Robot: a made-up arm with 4 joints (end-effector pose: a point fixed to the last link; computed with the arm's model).
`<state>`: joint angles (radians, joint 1 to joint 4).
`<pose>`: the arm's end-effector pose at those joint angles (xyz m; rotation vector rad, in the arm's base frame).
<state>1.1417 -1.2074 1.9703 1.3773</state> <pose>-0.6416 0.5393 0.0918 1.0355 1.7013 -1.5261</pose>
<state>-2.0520 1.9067 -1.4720 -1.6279</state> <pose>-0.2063 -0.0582 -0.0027 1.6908 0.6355 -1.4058</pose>
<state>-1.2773 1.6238 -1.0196 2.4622</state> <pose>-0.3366 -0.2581 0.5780 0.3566 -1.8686 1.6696</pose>
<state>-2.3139 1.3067 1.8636 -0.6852</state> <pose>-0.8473 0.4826 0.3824 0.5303 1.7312 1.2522</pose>
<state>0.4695 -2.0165 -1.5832 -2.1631</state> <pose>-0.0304 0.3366 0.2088 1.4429 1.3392 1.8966</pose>
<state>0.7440 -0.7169 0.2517 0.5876</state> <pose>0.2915 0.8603 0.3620 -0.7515 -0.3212 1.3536</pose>
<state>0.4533 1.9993 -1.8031 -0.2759</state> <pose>-0.0222 0.0448 0.3079 0.9041 1.5646 1.8459</pose>
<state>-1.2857 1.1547 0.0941 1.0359</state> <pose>0.0179 -0.7190 0.7352 0.3848 -1.0953 -0.2755</pose>
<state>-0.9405 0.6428 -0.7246 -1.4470</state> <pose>-0.0195 -0.4692 0.2236 0.5031 0.9966 -1.9546</pose>
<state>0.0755 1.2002 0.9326 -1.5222</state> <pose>0.5317 -0.5749 0.2433 1.5740 0.2616 -1.7283</pose>
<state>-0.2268 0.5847 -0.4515 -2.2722</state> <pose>0.1405 -0.3384 0.4147 -0.0945 0.9077 -2.2346</pose>
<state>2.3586 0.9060 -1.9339 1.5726</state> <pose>-0.0851 -0.0349 0.7126 0.1287 -1.8602 -0.7946</pose>
